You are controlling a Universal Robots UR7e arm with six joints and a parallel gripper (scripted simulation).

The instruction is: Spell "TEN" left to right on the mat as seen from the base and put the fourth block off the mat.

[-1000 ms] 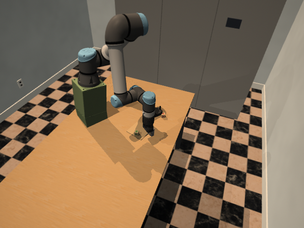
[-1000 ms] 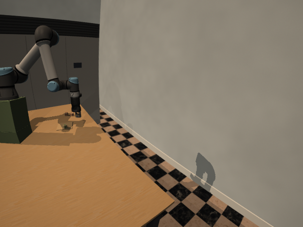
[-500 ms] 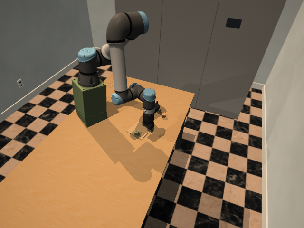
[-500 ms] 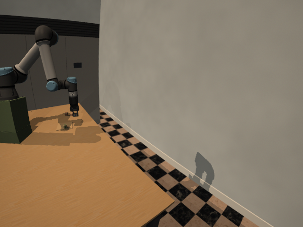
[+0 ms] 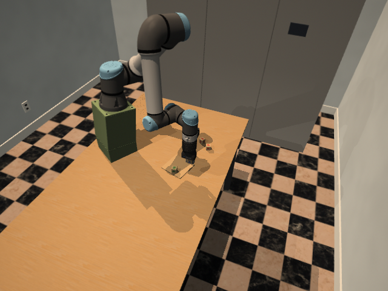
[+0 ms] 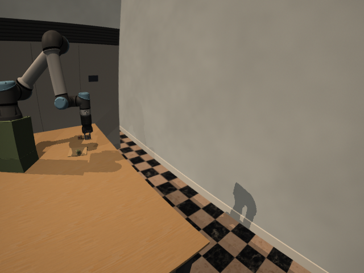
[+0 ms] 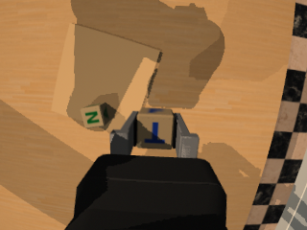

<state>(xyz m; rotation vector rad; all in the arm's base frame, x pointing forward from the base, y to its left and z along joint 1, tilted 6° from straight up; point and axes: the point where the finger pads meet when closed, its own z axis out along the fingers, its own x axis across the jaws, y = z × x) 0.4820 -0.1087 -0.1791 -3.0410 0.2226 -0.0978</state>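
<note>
Now: hand 8 cm past the mat, 4 cm to the right of it and 11 cm above it.
</note>
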